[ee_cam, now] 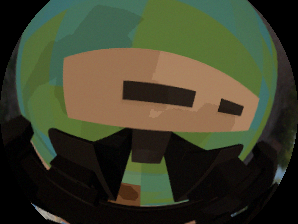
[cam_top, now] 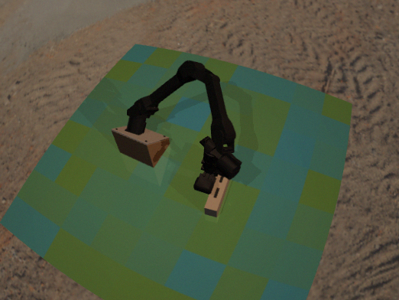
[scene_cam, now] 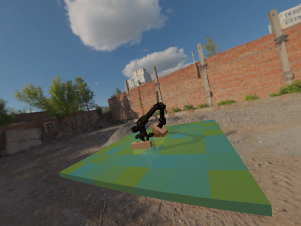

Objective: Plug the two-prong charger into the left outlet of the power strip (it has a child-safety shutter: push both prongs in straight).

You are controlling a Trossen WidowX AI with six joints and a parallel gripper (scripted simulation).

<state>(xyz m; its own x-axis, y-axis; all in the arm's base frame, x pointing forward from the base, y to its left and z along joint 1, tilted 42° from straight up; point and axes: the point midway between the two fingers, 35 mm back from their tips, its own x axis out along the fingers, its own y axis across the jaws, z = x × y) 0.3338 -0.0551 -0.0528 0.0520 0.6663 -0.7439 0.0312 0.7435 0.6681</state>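
The two-prong charger lies 2 cm ahead of my gripper tip and 1 cm above it.
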